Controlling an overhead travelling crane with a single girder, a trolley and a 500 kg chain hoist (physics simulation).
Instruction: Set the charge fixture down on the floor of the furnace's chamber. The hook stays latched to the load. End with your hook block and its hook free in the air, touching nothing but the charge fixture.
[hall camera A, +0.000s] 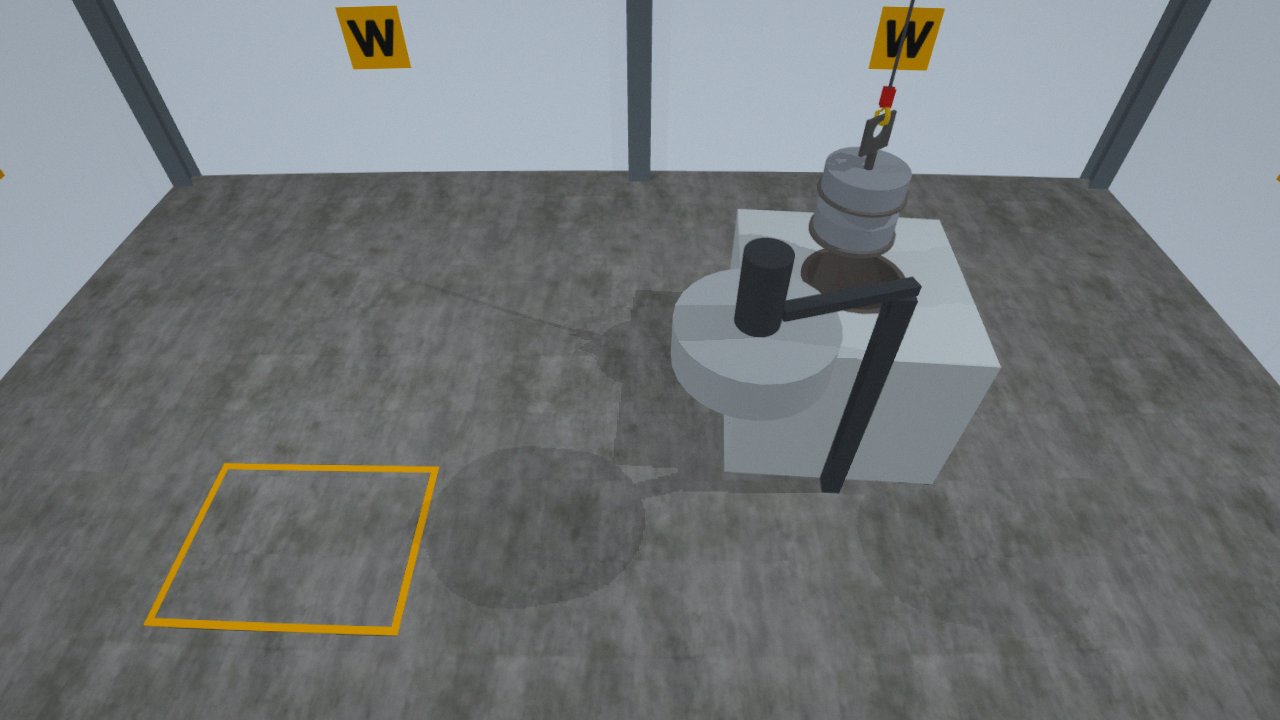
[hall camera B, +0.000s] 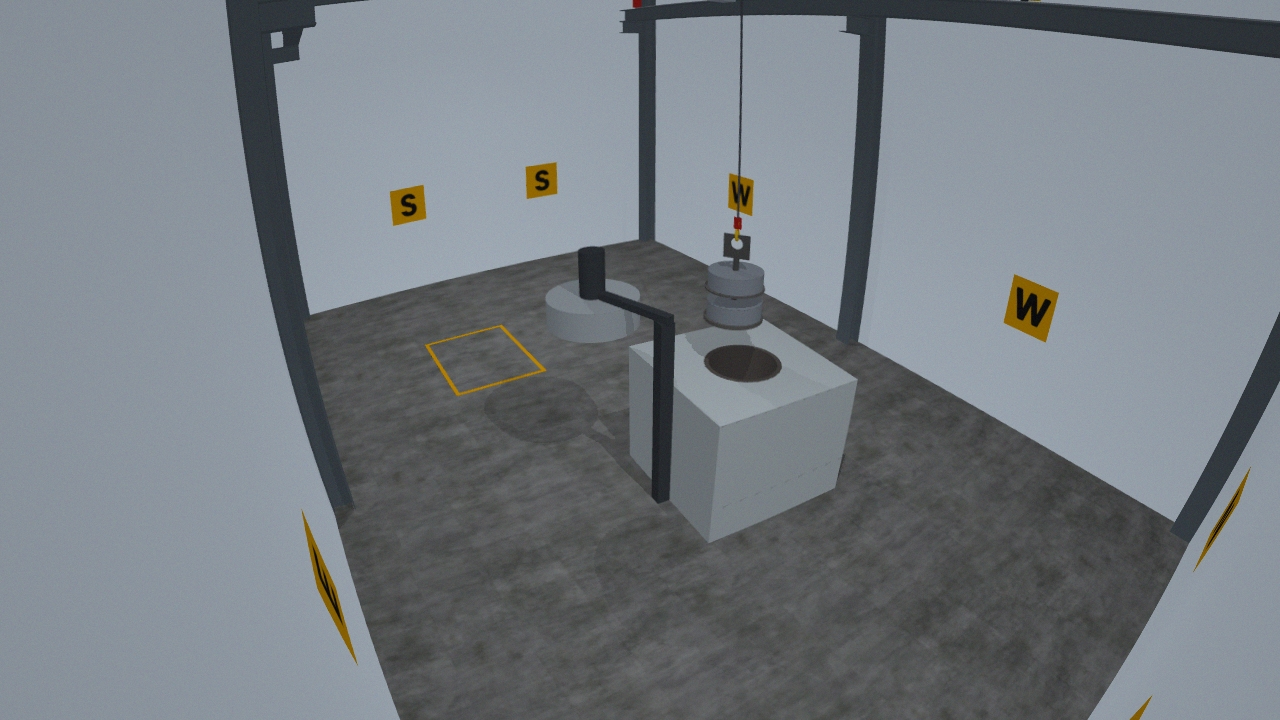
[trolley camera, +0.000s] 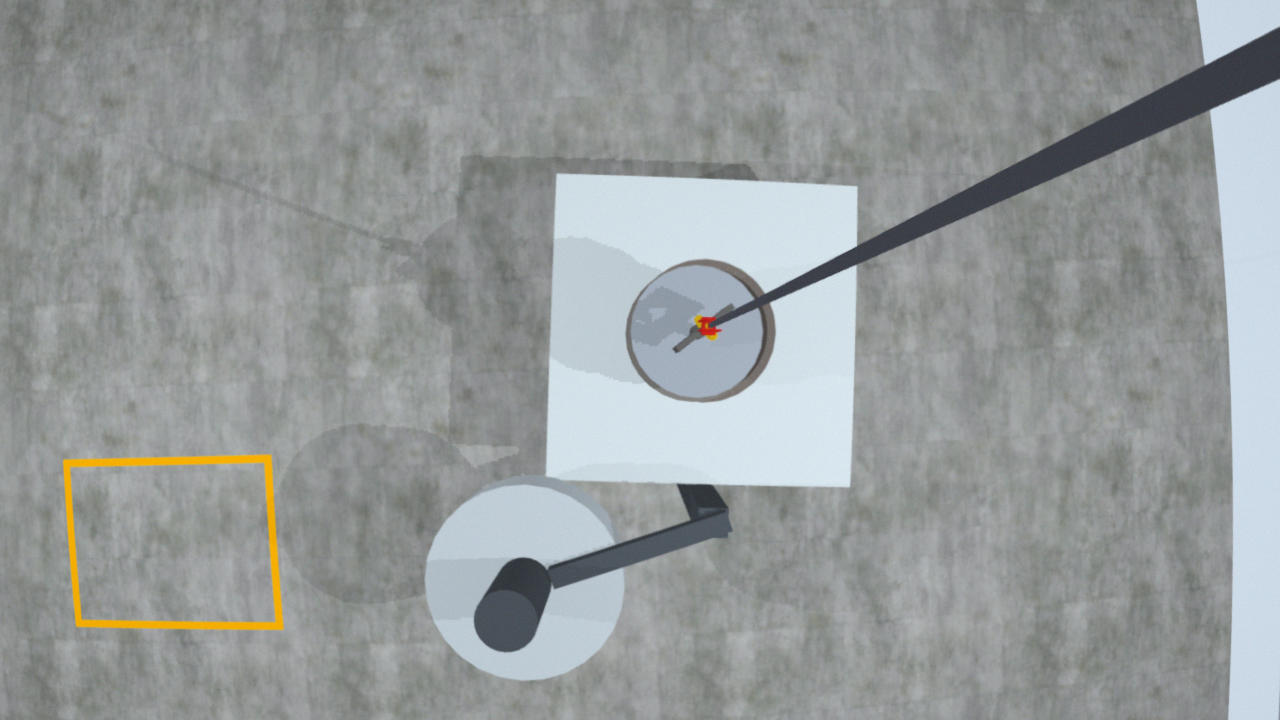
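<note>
The charge fixture, two stacked grey round tiers with brown rims, hangs upright from its dark eye plate. My hook, yellow under the red hook block, is latched in that eye. The white furnace has a round brown opening in its top. In both hall views the fixture's underside is above the furnace top. In the trolley view the fixture covers most of the opening; a crescent shows at the right. The chamber floor is hidden.
The grey round furnace lid is swung aside on its dark arm and post, beside the furnace. An orange square outline marks the floor beyond the lid.
</note>
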